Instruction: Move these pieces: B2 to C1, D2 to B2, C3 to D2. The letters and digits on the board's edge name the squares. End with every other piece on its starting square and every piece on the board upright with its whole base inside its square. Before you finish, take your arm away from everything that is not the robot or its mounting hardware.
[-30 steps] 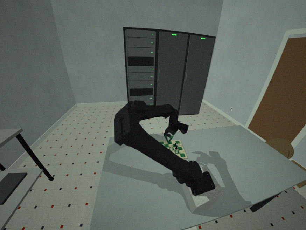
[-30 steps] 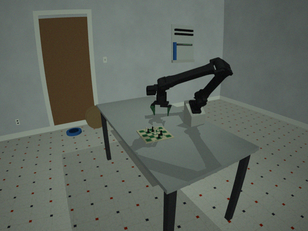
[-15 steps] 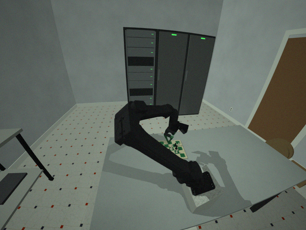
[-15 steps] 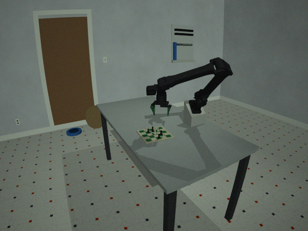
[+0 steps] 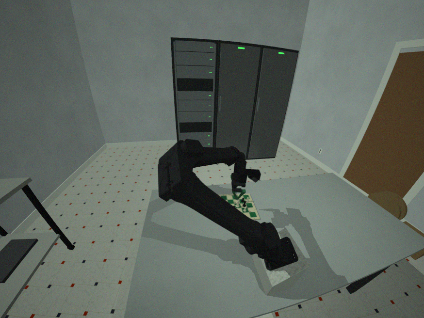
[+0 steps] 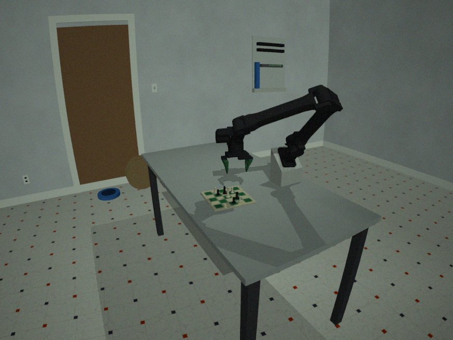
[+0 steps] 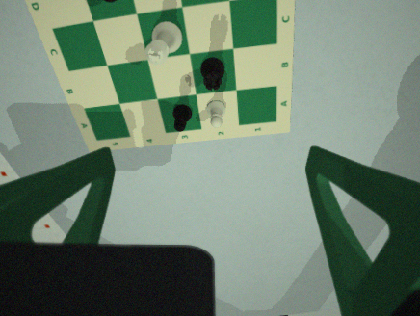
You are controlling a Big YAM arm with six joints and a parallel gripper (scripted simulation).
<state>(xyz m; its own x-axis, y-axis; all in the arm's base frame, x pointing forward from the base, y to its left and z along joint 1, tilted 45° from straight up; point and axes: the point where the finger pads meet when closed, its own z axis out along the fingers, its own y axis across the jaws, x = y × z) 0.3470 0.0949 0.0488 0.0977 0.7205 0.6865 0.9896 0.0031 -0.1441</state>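
Right now my hand is 3 cm short of the tall white piece, 3 cm to the left of it and 12 cm above it. Also, from my hand: chessboard 4 cm ahead, 3 cm to the right, 15 cm below.
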